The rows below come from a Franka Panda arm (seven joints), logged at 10 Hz.
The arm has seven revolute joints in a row. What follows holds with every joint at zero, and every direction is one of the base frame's.
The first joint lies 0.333 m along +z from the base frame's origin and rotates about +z.
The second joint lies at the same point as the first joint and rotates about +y.
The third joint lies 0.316 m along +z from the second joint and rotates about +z.
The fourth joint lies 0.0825 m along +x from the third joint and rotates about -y.
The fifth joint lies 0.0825 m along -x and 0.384 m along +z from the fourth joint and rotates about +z.
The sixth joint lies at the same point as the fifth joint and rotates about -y.
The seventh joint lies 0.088 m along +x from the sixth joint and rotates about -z.
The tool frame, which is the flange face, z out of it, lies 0.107 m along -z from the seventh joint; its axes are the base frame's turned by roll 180, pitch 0 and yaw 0 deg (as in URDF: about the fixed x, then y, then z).
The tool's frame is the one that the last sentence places.
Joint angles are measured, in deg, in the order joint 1, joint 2, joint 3, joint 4, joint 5, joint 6, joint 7. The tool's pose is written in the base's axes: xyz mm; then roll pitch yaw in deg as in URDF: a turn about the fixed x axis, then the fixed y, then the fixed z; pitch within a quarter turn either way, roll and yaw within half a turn. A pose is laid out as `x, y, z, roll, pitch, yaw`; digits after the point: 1 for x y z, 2 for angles.
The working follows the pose.
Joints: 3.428 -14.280 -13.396 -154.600 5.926 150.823 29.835
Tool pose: 410.4, -71.3, 324.6, -169.05, -4.85, -45.08
Where each joint sits with the arm in this pose, in the base's axes (m; each line is computed from the numbers above, not from the rounded line before):
joint 1: 0.0000 0.0000 0.3330
joint 2: 0.0000 0.0000 0.3330
joint 3: -0.0778 -0.0047 0.6392
joint 4: 0.0010 -0.0191 0.6590
joint 5: 0.3061 -0.0563 0.4146
joint 6: 0.3061 -0.0563 0.4146
joint 7: 0.3898 -0.0794 0.4293
the tool: 0.4104 -0.0713 0.3246

